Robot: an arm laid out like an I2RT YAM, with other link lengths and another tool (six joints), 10 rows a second.
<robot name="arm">
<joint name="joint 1" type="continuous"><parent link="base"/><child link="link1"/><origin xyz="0 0 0.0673"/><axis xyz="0 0 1"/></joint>
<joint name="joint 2" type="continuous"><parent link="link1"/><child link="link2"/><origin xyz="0.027 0.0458 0.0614" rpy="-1.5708 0 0"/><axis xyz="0 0 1"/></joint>
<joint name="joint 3" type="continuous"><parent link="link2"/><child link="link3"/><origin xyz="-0.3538 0 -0.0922" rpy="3.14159 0 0"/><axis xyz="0 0 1"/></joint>
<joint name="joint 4" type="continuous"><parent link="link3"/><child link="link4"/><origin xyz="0.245 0.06 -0.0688"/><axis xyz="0 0 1"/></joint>
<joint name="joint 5" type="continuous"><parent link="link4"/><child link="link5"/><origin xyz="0.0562 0.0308 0.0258" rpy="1.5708 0 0"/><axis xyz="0 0 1"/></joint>
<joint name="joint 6" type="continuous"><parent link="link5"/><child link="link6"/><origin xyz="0.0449 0 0.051" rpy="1.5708 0 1.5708"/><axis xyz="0 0 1"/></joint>
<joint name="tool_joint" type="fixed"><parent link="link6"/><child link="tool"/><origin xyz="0.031 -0.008 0.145" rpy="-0.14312 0 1.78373"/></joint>
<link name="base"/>
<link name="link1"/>
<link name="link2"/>
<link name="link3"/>
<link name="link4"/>
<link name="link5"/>
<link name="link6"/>
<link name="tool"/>
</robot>
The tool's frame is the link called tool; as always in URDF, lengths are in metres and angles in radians. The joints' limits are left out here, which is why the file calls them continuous.
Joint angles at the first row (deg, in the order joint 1, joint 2, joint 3, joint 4, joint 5, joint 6):
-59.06, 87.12, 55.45, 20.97, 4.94, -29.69
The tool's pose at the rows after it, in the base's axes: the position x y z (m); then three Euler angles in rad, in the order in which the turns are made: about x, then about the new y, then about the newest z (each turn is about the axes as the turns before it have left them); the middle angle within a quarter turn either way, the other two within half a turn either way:
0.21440 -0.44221 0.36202 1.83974 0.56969 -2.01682
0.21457 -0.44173 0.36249 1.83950 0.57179 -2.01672
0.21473 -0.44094 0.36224 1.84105 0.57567 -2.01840
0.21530 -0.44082 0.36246 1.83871 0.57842 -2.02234
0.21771 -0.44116 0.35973 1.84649 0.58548 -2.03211
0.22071 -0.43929 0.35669 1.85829 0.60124 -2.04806
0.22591 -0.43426 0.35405 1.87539 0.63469 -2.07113
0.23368 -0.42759 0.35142 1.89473 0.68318 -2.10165
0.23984 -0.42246 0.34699 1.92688 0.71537 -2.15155
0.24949 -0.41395 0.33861 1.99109 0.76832 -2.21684
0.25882 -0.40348 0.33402 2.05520 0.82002 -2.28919
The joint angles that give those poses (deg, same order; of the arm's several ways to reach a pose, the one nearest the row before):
-59.06, 87.26, 55.45, 21.36, 5.21, -29.95
-59.06, 87.17, 55.46, 21.29, 5.10, -29.95
-59.11, 87.05, 55.33, 21.27, 4.82, -30.00
-59.12, 87.08, 55.21, 21.58, 4.66, -30.28
-59.07, 87.40, 55.11, 21.73, 4.24, -30.59
-59.06, 87.41, 54.73, 21.77, 3.25, -31.11
-59.06, 87.07, 54.17, 21.60, 1.20, -31.81
-59.07, 86.73, 53.46, 21.69, -1.74, -32.79
-59.06, 86.64, 53.02, 21.21, -3.89, -34.51
-59.06, 86.57, 52.70, 19.60, -7.50, -36.01
-58.94, 86.18, 52.63, 17.70, -10.98, -37.75

